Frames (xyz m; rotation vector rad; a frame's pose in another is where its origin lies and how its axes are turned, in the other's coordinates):
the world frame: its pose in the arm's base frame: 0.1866 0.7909 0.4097 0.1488 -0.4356 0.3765
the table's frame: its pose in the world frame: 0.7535 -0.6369 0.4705 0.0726 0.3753 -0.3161
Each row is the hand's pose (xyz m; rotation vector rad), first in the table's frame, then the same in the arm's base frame.
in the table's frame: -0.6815 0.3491 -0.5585 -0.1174 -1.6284 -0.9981
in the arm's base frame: 0.1778 0.7331 0.6248 0.1200 -1.5262 -1.0867
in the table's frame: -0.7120 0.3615 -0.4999 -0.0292 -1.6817 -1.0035
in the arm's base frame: 0.1454 0.7298 0.6836 0.2067 -1.5759 -1.1000
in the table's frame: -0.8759 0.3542 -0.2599 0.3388 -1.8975 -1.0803
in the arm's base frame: -0.0201 0.6562 0.9110 0.5649 -1.7712 -1.2121
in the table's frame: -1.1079 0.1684 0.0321 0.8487 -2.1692 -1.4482
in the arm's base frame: -0.2353 0.3913 1.1500 1.0394 -1.9829 -1.6400
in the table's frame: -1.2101 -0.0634 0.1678 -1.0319 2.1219 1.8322
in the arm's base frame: -0.3144 0.1273 1.2313 -1.1242 1.8458 2.0254
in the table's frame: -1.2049 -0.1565 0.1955 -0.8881 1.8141 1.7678
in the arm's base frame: -0.2999 0.0314 1.2393 -0.9285 1.5574 1.9592
